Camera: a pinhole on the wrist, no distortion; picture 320 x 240 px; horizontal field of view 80.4 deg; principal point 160.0 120.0 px. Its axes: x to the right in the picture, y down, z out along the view. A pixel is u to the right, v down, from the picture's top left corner.
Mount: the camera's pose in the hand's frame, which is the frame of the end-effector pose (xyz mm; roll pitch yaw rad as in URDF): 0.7 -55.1 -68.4 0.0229 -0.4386 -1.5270
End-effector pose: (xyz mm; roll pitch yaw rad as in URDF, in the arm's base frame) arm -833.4 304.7 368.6 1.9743 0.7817 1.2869
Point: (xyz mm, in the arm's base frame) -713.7 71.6 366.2
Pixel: 242.4 29.1
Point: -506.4 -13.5 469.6
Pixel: 184.3 41.1
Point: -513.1 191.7 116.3
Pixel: 247.5 200.0
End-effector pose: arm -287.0 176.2 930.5 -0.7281 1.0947 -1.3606
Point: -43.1 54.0 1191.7
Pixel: 226.6 50.7
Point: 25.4 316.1 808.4
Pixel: 16.7 175.1
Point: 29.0 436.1 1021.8
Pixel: 16.4 48.8
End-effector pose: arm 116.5 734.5 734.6 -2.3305 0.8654 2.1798
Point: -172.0 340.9 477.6
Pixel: 273.1 157.4
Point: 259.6 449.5 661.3
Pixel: 115.3 54.2
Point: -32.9 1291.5 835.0
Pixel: behind the camera
